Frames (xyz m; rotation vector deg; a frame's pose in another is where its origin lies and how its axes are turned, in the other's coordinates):
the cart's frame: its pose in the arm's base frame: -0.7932 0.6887 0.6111 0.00 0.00 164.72
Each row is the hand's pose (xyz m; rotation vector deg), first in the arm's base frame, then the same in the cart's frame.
Working: the arm's base frame: its pose in the cart's frame: -0.9467 0.4553 -0.6111 0.00 0.00 -164.72

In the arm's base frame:
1: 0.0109 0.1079 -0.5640 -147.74 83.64 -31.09
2: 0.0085 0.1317 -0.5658 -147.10 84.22 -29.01
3: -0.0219 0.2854 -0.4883 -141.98 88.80 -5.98
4: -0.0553 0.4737 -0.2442 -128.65 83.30 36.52
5: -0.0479 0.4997 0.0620 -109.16 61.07 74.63
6: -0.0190 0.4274 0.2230 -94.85 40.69 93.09
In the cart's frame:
1: -0.9287 0.3484 -1.1751 -59.55 -148.33 14.31
2: -0.9201 0.3260 -1.1769 -60.78 -149.28 15.05
3: -0.8503 0.1858 -1.0994 -72.87 -160.76 19.90
4: -0.7685 0.0129 -0.8553 63.53 134.51 -25.36
5: -0.7688 -0.0141 -0.5491 41.38 104.60 -31.20
6: -0.8157 0.0480 -0.3881 24.14 86.57 -34.09

